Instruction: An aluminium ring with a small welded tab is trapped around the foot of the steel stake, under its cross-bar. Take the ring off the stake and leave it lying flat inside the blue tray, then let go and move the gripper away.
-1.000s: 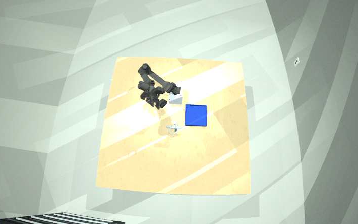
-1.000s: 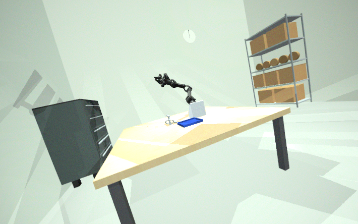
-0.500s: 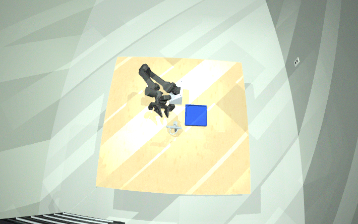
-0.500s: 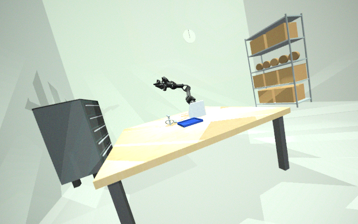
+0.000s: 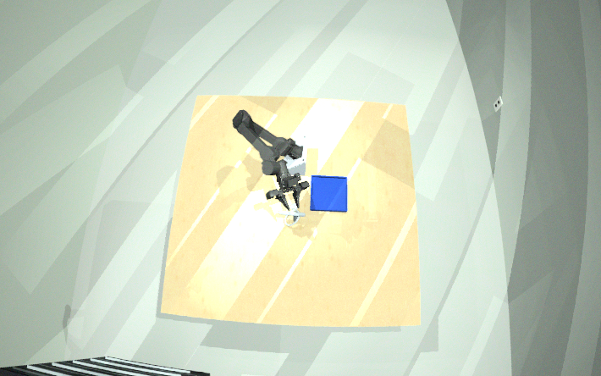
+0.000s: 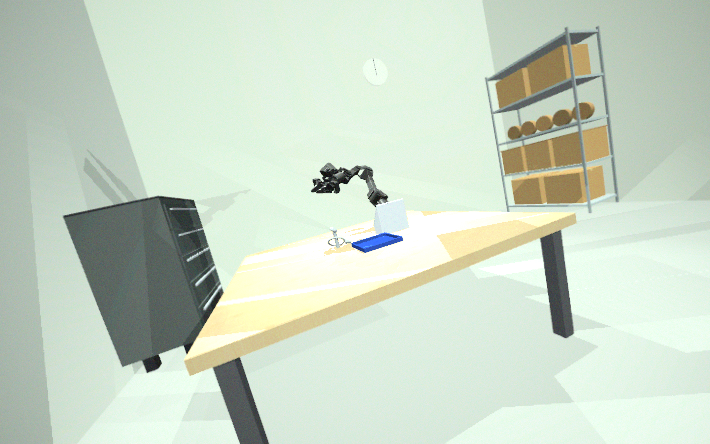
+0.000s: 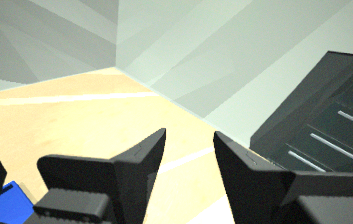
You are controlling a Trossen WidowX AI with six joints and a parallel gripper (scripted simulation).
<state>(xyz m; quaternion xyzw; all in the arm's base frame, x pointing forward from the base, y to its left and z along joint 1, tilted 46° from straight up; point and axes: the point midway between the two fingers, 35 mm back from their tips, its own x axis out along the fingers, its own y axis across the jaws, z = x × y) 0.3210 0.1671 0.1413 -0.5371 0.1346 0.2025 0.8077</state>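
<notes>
Now: gripper tip 60 mm past the aluminium ring, 20 mm to the left of it and 280 mm above it. Also, from my gripper tip: blue tray: 220 mm behind, 160 mm to the left, 300 mm below.
</notes>
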